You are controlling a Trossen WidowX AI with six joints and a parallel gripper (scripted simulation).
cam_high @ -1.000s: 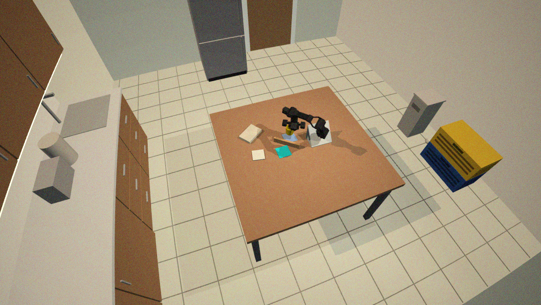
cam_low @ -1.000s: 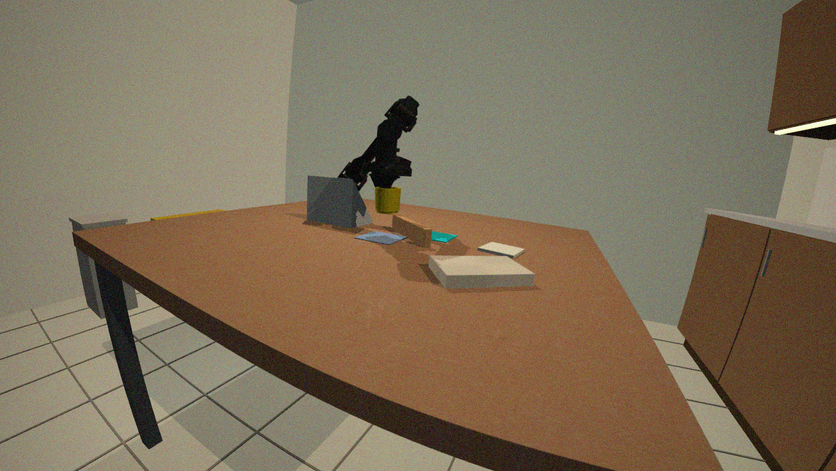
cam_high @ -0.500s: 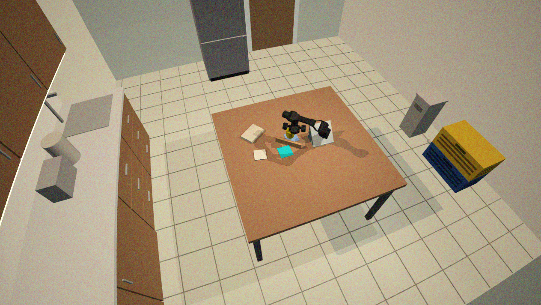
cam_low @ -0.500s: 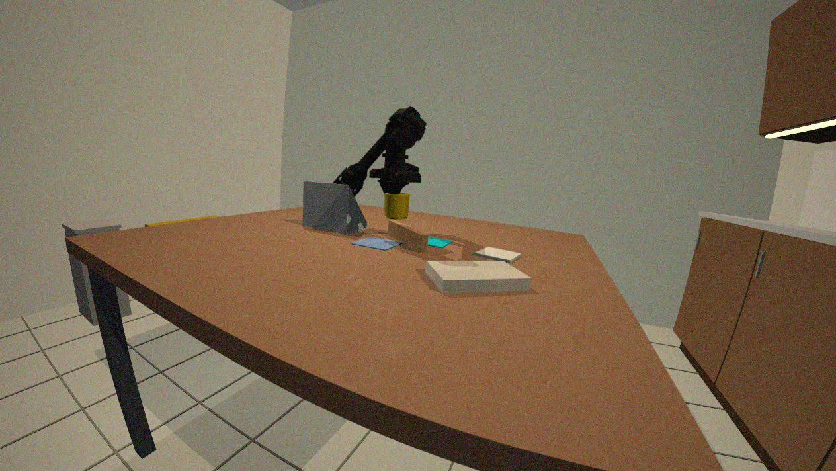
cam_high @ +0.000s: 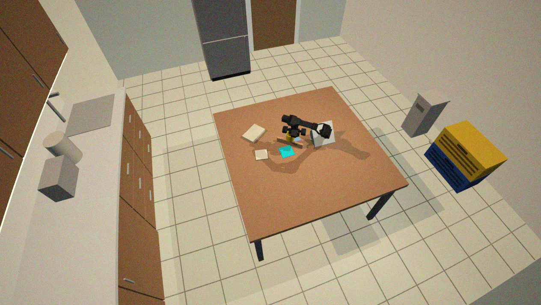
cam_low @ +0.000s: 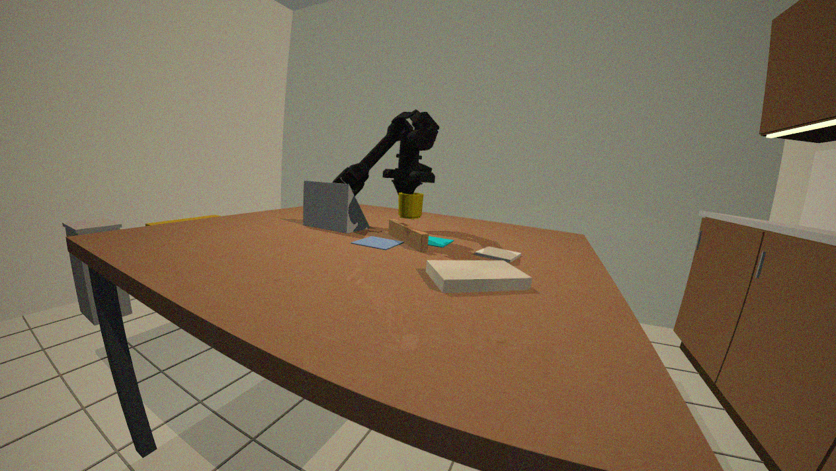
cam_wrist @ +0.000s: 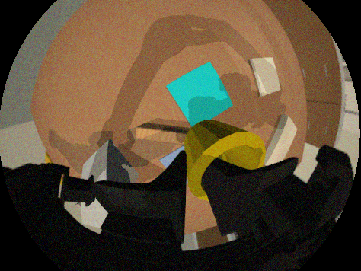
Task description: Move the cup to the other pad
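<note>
The cyan pad is 8 cm ahead of my gripper tip, 4 cm to the left of it and 11 cm below it. Also, from my gripper tip: low wooden bar (2 cm ahead, 2 cm to the right, 9 cm below); then yellow cup (2 cm ahead, 2 cm to the right); then pale blue pad (4 cm behind, 8 cm to the right, 11 cm below).
</note>
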